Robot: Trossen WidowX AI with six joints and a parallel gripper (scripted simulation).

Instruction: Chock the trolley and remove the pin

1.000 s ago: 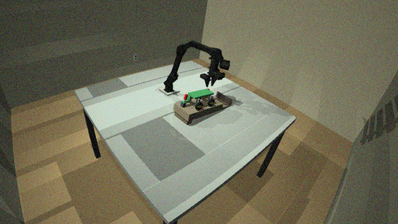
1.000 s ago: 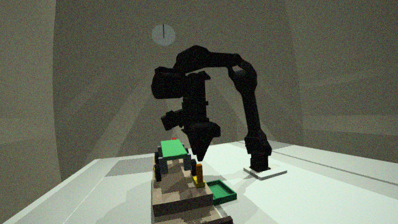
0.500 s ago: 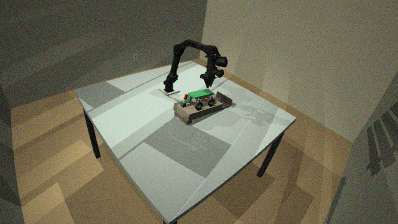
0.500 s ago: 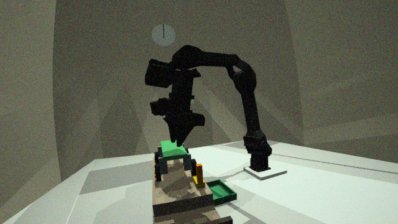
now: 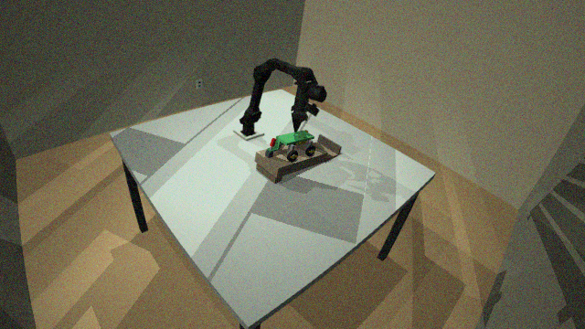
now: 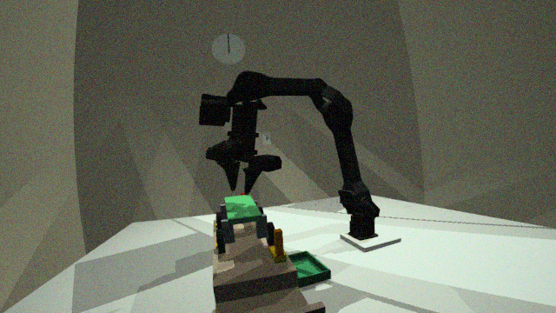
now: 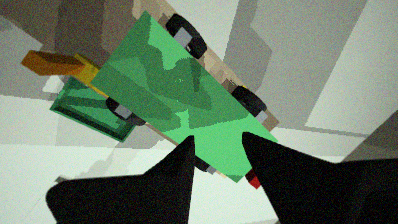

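The red-headed stop pin is 2 cm behind my gripper tip, 12 cm to the right of it and 6 cm below it. From my gripper tip the other things lie so: yellow chock (6 cm behind, 11 cm to the left, 10 cm below); then ramp (1 cm to the left, 14 cm below); then trolley (7 cm below).
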